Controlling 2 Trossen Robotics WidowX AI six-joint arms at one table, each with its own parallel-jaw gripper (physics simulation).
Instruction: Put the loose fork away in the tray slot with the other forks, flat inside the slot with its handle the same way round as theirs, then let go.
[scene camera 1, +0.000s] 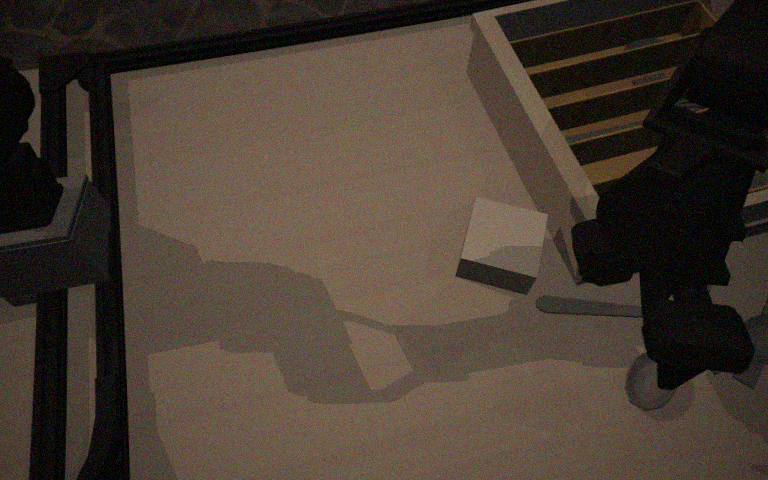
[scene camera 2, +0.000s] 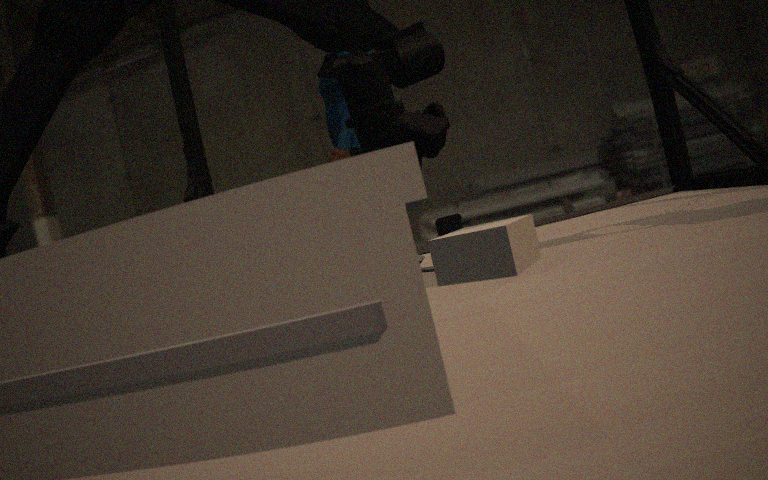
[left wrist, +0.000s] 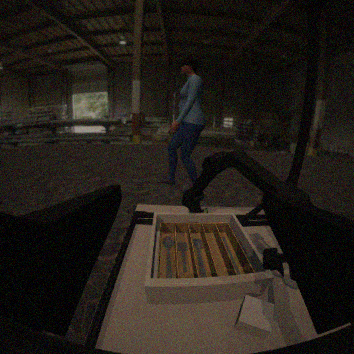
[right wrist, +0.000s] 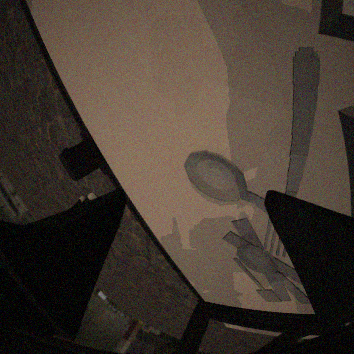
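Note:
The loose fork lies flat on the table. Its handle (scene camera 1: 589, 306) (right wrist: 305, 100) shows beyond my right gripper; its tines (right wrist: 275, 241) are partly hidden by the right finger in the right wrist view. My right gripper (scene camera 1: 688, 350) (right wrist: 196, 197) is open and empty above the table, with a loose spoon (right wrist: 215, 175) (scene camera 1: 648, 382) below the gap and the fork beside it. The slotted tray (scene camera 1: 535, 107) (scene camera 2: 226, 254) (left wrist: 200, 287) holds cutlery; what looks like a fork (left wrist: 183, 248) lies in the second slot from the left, handle toward the near wall. My left gripper is open and empty, far from the tray.
A white block (scene camera 1: 504, 237) (scene camera 2: 472, 254) (left wrist: 256, 312) stands by the tray's corner, near the loose fork's handle end. More loose utensils (right wrist: 257, 257) lie crossed beside the spoon and the fork's tines. The table's dark edge (right wrist: 80, 117) runs near the right gripper's other finger.

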